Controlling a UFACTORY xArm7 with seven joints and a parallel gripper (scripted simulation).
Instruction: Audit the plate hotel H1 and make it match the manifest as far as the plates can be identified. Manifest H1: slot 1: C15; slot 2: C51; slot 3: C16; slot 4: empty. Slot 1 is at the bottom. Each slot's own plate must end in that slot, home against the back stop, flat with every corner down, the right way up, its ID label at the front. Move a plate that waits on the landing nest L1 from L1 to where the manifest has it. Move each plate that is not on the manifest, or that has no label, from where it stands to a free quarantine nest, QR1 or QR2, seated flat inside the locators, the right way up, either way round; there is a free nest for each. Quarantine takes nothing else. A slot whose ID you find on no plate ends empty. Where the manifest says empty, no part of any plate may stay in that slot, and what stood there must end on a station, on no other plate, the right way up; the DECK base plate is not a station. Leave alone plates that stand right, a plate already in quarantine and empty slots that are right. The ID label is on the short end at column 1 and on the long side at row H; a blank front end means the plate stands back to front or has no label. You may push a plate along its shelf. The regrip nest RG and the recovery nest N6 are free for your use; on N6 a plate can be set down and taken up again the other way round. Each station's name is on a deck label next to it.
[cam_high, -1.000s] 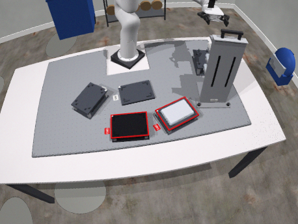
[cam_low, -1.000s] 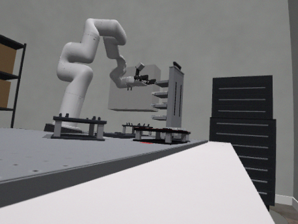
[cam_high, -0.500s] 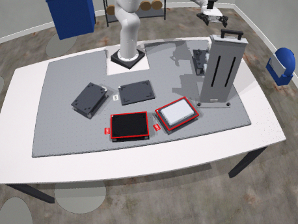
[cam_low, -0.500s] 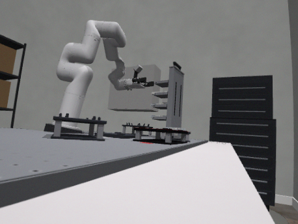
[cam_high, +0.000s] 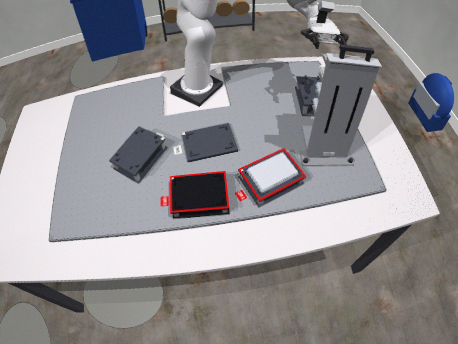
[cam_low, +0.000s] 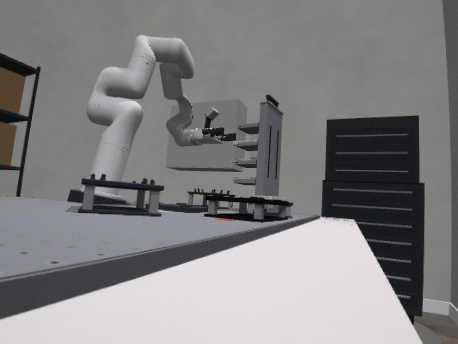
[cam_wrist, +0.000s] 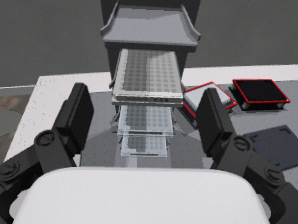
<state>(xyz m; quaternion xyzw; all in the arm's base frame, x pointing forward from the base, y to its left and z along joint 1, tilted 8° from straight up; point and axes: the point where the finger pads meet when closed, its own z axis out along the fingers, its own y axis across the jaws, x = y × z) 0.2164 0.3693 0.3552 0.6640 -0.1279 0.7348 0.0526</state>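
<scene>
My hand is 110 mm short of the plate labelled C16, 30 mm to the left of it and 50 mm above it. From my hand the other things lie so: RG label (160 mm behind, 40 mm to the left, 310 mm below); then H1 label (90 mm ahead, 70 mm to the left, 310 mm below); then white plate (240 mm ahead, 270 mm to the right, 260 mm below).
</scene>
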